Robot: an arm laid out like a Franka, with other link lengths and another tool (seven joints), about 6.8 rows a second.
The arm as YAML. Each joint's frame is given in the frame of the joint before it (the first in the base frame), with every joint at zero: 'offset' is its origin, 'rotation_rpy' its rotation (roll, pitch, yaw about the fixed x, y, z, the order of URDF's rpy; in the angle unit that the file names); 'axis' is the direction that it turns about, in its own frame. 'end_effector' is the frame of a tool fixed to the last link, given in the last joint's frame.
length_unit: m
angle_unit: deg
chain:
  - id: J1
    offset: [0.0, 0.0, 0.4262]
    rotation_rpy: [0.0, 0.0, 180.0]
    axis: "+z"
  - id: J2
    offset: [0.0, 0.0, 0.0]
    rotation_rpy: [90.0, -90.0, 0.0]
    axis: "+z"
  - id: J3
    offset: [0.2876, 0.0, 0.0]
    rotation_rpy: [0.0, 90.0, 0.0]
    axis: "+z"
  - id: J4
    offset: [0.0, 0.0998, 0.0]
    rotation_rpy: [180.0, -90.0, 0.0]
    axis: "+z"
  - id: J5
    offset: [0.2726, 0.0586, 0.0]
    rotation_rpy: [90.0, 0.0, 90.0]
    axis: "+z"
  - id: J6
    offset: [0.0, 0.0, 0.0]
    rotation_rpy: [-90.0, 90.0, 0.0]
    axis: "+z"
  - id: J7
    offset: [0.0, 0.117, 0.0]
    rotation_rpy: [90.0, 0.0, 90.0]
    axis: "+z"
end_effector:
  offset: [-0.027, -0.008, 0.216]
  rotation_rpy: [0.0, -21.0, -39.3]
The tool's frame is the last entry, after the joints.
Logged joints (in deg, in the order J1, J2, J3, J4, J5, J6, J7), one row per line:
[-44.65, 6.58, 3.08, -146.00, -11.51, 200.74, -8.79]
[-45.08, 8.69, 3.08, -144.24, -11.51, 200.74, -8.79]
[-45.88, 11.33, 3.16, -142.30, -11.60, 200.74, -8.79]
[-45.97, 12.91, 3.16, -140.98, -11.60, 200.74, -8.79]
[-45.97, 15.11, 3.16, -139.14, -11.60, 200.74, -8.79]
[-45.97, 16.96, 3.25, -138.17, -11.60, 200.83, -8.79]
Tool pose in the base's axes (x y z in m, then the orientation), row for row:
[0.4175, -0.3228, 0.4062, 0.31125, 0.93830, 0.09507, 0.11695]
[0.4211, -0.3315, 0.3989, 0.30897, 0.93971, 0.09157, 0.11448]
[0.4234, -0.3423, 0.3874, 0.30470, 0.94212, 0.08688, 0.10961]
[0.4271, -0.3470, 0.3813, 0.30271, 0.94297, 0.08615, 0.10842]
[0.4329, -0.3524, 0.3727, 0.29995, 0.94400, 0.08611, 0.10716]
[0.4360, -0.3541, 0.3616, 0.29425, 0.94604, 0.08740, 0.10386]
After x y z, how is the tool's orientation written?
As a quaternion, w x y z.
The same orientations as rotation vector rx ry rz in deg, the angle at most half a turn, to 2 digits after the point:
[141.91, 14.38, 17.69]
[142.28, 13.86, 17.33]
[142.95, 13.18, 16.63]
[143.22, 13.08, 16.47]
[143.58, 13.10, 16.30]
[144.30, 13.33, 15.84]

